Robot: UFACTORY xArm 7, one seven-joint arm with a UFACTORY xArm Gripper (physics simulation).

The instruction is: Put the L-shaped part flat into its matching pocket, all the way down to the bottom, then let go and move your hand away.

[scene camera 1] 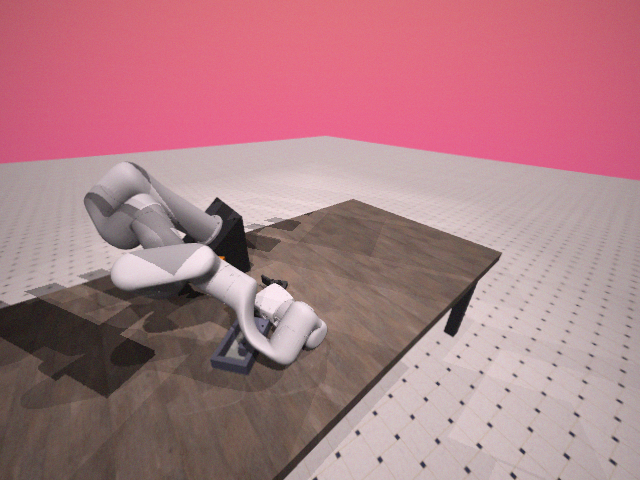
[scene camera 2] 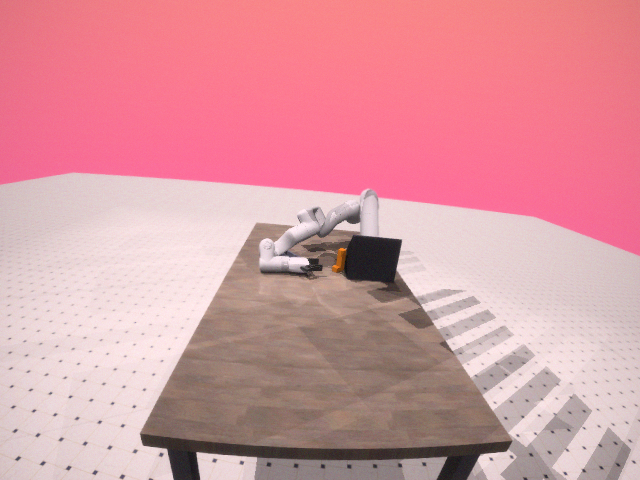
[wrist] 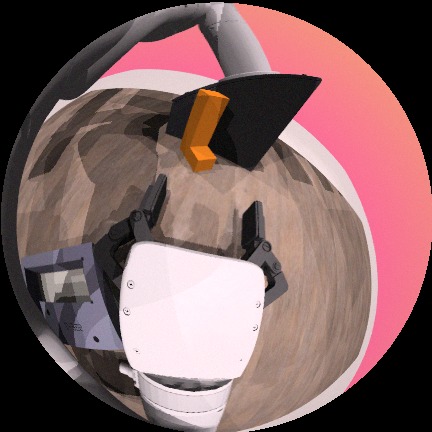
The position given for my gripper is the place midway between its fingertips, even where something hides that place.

Observation:
My gripper (scene camera 1: 250,285) is open and holds nothing. Also in view: an orange L-shaped part (wrist: 208,105). I also see a pocket block (wrist: 73,292).
My gripper shows as well in the wrist view (wrist: 208,195).

